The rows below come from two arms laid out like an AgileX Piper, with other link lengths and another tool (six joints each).
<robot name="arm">
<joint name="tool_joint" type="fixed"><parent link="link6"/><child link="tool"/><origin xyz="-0.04 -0.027 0.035" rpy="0 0.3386 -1.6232"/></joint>
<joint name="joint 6" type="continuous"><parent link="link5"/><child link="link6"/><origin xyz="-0.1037 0 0" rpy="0 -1.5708 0"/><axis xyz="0 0 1"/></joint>
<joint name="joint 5" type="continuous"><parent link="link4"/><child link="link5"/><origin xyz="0 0 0" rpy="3.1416 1.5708 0"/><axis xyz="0 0 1"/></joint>
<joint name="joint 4" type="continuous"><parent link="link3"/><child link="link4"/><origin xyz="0.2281 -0.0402 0" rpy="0.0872 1.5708 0"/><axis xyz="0 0 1"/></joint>
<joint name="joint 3" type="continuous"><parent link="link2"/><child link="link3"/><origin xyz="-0.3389 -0.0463 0"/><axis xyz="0 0 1"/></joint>
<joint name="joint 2" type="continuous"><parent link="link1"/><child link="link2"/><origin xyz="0 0 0" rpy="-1.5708 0 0"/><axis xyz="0 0 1"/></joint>
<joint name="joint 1" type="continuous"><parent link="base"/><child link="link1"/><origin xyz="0 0 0.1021"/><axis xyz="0 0 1"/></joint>
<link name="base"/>
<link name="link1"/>
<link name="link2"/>
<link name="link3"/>
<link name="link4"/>
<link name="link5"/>
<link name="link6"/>
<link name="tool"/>
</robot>
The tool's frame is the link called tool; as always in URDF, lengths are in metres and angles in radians. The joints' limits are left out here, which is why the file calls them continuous.
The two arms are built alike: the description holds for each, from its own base.
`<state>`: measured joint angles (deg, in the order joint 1, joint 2, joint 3, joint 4, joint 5, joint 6); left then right.
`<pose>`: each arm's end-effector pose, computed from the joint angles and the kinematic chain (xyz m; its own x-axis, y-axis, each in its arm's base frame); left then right.
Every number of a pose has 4 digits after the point.
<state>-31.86 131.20 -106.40 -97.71 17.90 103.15 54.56 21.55 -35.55 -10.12 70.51 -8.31</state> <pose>0.4584 -0.3766 0.2024 -0.4162 0.4156 -0.8087 0.7583 0.6495 -0.0565 0.0431 -0.0550 0.2515 -0.3980 -0.8720 -0.2849 -0.8338 0.4734 -0.2840</pose>
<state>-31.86 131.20 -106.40 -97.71 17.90 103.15 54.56 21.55 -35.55 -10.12 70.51 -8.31</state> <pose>0.4584 -0.3766 0.2024 -0.4162 0.4156 -0.8087 0.7583 0.6495 -0.0565 0.0431 -0.0550 0.2515 -0.3980 -0.8720 -0.2849 -0.8338 0.4734 -0.2840</pose>
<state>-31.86 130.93 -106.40 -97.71 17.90 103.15 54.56 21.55 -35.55 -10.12 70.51 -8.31</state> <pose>0.4580 -0.3764 0.2052 -0.4130 0.4136 -0.8114 0.7585 0.6493 -0.0551 0.0431 -0.0550 0.2515 -0.3980 -0.8720 -0.2849 -0.8338 0.4734 -0.2840</pose>
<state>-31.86 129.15 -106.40 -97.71 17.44 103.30 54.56 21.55 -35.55 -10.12 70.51 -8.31</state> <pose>0.4560 -0.3739 0.2230 -0.3922 0.4010 -0.8279 0.7554 0.6539 -0.0412 0.0431 -0.0550 0.2515 -0.3980 -0.8720 -0.2849 -0.8338 0.4734 -0.2840</pose>
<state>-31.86 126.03 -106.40 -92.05 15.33 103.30 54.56 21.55 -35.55 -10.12 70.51 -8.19</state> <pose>0.4541 -0.3640 0.2466 -0.3130 0.4501 -0.8364 0.7487 0.6587 0.0743 0.0430 -0.0551 0.2514 -0.3997 -0.8711 -0.2855 -0.8333 0.4750 -0.2828</pose>
